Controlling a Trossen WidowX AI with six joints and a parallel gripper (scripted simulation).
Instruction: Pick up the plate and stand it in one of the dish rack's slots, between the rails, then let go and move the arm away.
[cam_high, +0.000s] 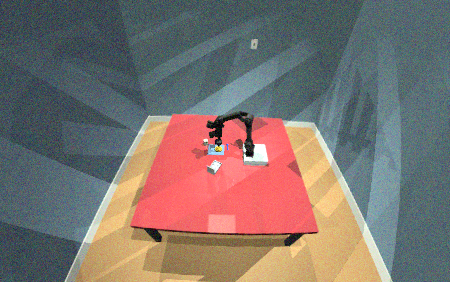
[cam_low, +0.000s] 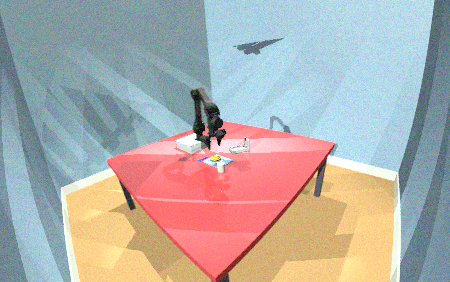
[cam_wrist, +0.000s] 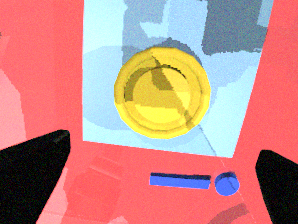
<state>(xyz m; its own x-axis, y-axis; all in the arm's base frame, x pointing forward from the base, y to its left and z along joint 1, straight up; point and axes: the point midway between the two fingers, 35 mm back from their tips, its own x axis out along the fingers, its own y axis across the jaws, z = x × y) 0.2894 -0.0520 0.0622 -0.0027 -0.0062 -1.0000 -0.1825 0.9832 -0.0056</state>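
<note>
The yellow plate is 70 mm below my gripper tip. The rest, counted from my gripper tip: cup (140 mm ahead, 50 mm to the right, 70 mm below); light blue mat (20 mm ahead, 90 mm below); blue spoon (70 mm behind, 60 mm to the right, 90 mm below).
</note>
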